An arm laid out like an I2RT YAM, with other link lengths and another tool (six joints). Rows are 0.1 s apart.
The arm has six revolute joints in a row. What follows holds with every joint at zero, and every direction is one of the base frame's. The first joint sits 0.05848 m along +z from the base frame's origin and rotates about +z. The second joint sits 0.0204 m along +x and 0.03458 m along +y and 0.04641 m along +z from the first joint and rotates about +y. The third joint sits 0.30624 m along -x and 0.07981 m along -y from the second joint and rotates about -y. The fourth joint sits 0.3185 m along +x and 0.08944 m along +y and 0.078 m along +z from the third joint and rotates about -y. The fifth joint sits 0.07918 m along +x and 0.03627 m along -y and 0.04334 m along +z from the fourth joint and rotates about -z. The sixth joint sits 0.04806 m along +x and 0.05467 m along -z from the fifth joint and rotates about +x. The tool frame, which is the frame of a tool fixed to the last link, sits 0.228 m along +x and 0.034 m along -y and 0.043 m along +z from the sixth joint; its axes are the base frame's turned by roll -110.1, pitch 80.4 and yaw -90 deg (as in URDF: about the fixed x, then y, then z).
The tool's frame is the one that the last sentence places.
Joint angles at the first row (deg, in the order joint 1, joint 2, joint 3, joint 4, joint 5, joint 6):
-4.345 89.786 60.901 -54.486 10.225 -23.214
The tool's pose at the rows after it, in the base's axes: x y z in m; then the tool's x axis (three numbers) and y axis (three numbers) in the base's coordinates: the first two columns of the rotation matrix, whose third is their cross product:
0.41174 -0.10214 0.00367 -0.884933 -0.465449 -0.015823 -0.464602 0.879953 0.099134
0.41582 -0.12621 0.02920 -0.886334 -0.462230 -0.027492 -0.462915 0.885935 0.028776
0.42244 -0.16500 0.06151 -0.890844 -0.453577 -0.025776 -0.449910 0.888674 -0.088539
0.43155 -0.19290 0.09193 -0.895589 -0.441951 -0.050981 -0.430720 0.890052 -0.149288
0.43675 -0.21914 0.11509 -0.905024 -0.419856 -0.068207 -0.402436 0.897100 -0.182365
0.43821 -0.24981 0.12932 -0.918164 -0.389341 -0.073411 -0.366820 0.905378 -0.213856
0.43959 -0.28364 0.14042 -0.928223 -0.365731 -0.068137 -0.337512 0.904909 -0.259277
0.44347 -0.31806 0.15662 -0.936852 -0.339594 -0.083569 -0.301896 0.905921 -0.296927
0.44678 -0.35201 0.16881 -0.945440 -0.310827 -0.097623 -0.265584 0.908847 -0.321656
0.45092 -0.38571 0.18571 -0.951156 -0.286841 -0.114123 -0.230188 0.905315 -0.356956
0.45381 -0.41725 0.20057 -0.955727 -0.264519 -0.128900 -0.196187 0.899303 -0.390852
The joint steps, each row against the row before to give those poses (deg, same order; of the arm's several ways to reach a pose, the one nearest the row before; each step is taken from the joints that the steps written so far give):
-1.522 -2.671 0.046 -0.511 1.240 -1.570
-1.753 -2.518 0.608 0.157 2.641 -2.027
-2.294 -2.225 0.690 1.824 4.936 -3.003
-2.898 -0.917 2.410 0.881 1.114 -2.701
-3.023 0.402 3.073 -0.033 0.201 -1.851
-3.268 1.072 2.228 0.896 0.564 -1.723
-3.150 1.278 1.405 2.384 1.254 -2.480
-3.454 1.662 2.590 2.098 0.012 -2.124
-3.315 2.481 3.200 1.529 -0.391 -1.586
-2.856 2.391 3.461 1.762 -0.068 -1.533
-2.464 2.355 3.151 1.844 0.050 -1.253

